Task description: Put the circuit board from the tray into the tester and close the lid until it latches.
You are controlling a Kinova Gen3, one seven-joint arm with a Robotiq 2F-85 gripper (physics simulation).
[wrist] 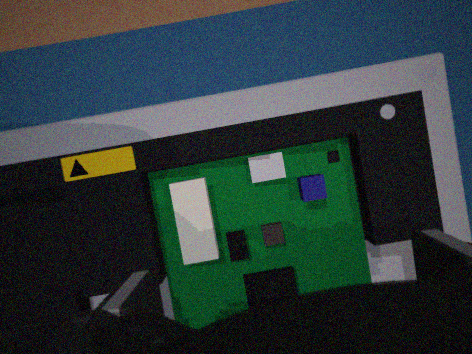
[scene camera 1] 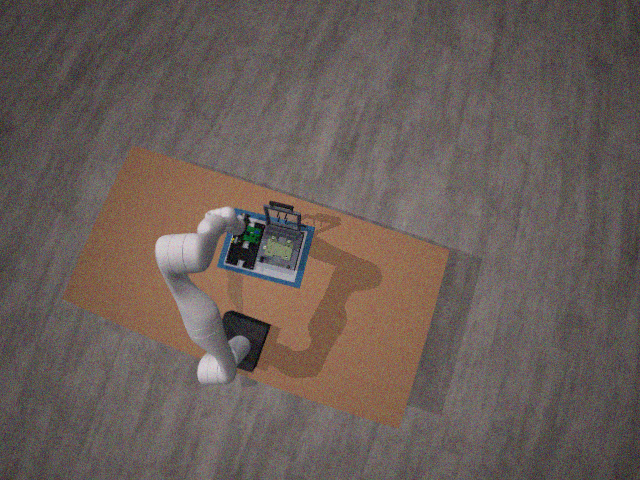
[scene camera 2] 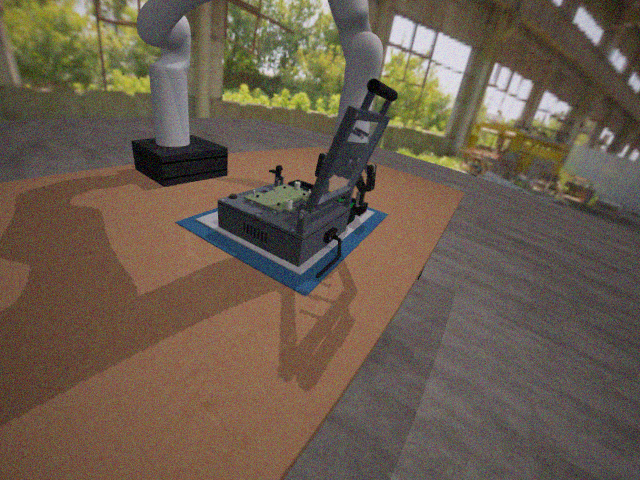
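Note:
The green circuit board lies in the black tray, on the left of the blue mat. My gripper is open and empty. It hangs close above the board, with a grey fingertip showing at each side of it in the wrist view. The grey tester stands beside the tray. Its pale green bed is bare and its lid stands tilted open, handle up.
The mat lies on a brown table. The arm's black base block stands near the table's edge. A latch lever sticks out at the tester's front corner. A yellow warning label sits on the tray.

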